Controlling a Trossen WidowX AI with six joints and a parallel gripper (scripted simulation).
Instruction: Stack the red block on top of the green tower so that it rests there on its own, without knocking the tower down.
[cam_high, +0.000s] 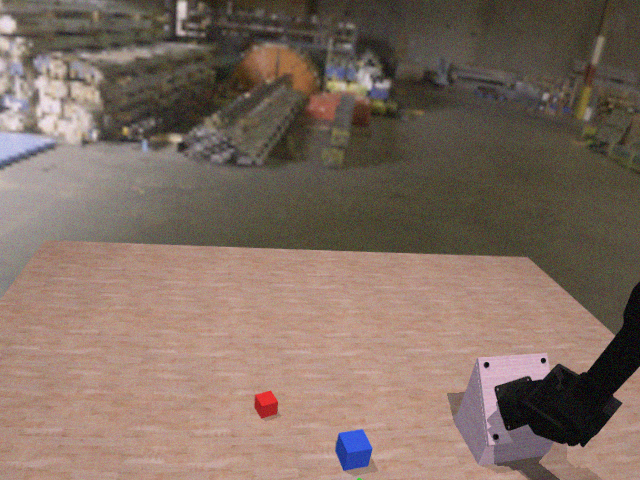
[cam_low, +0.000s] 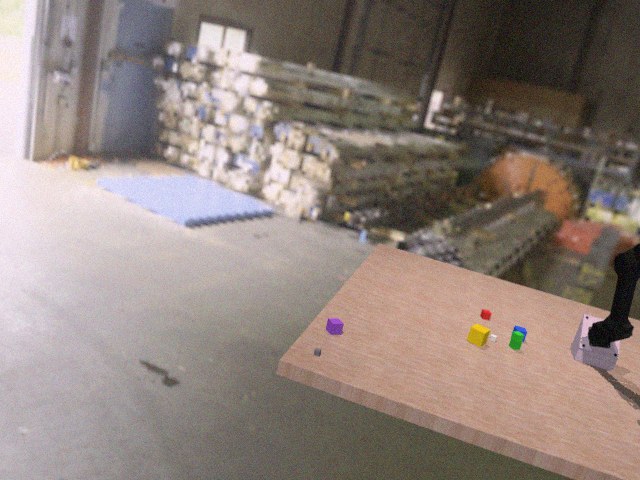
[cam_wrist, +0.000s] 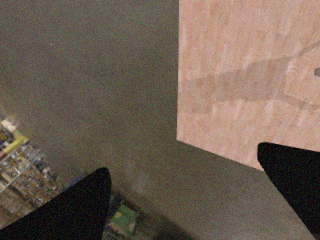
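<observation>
My gripper tip is now 700 mm to the left of the red block, 410 mm short of it and 240 mm above it. Also, from my gripper tip: small white block 510 mm to the right, 410 mm ahead, 240 mm below; blue block 580 mm to the right, 310 mm ahead, 230 mm below; yellow block 470 mm to the right, 470 mm ahead, 230 mm below.
</observation>
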